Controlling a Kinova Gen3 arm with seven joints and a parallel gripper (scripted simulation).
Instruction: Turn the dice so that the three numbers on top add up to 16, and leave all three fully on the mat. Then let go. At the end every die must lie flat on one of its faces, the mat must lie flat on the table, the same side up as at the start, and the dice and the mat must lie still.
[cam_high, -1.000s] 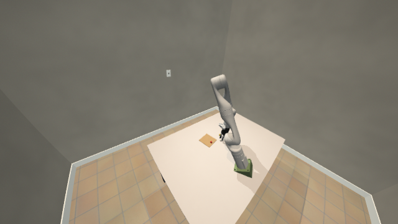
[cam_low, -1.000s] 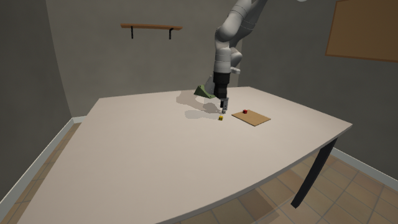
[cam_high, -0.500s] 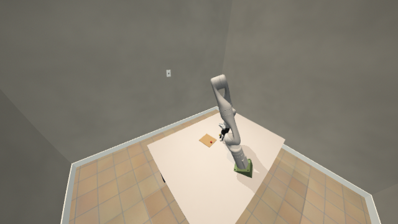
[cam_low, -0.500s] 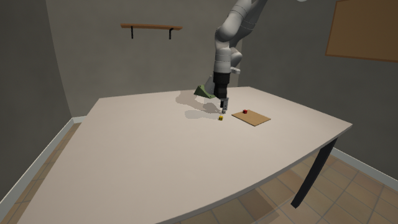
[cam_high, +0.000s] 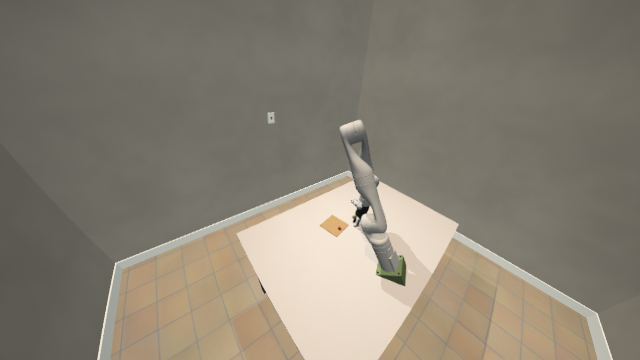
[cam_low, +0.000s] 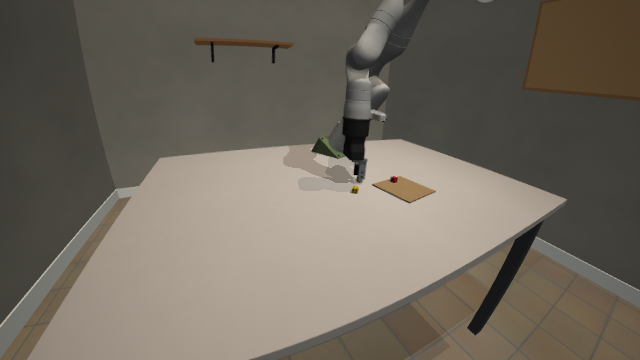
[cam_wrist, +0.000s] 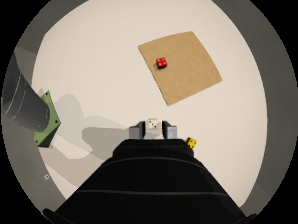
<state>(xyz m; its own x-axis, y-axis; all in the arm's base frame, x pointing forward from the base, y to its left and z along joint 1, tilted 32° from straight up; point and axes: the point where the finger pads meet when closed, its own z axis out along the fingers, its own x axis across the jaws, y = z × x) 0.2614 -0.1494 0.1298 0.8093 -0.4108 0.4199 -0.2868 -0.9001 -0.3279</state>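
Right now my hand is 3 cm above the white die. The rest, counted from my hand: tan mat 10 cm ahead, 10 cm to the left, 3 cm below; red die 5 cm ahead, 10 cm to the left, 2 cm below; yellow die 5 cm ahead, 6 cm to the right, 3 cm below.
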